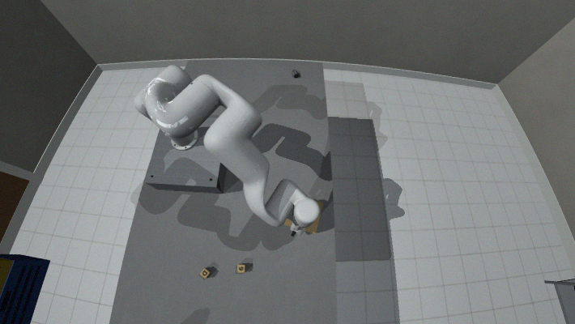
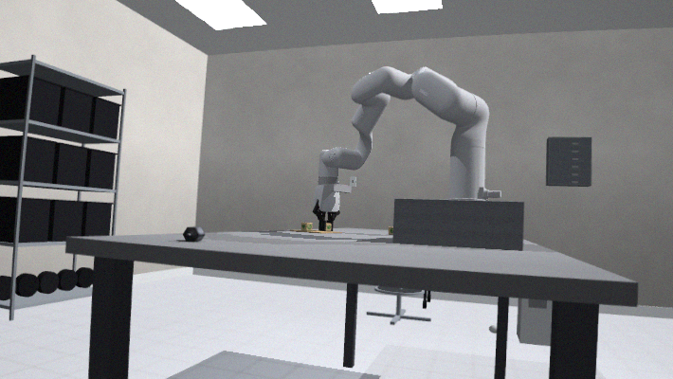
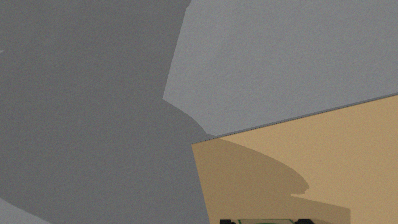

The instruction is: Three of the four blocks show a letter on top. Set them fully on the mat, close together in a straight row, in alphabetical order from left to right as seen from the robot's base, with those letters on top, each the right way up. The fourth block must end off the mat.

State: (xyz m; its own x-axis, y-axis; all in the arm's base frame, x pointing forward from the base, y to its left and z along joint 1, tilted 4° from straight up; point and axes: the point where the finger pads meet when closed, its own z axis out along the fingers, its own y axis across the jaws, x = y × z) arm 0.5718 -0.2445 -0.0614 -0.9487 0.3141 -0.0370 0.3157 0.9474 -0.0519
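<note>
Right now my hand is 20 mm short of the tan mat, 50 mm to the right of it and 20 mm above it. From my hand the other things lie so: black faceted object (180 mm behind, 860 mm to the left, 10 mm below).
</note>
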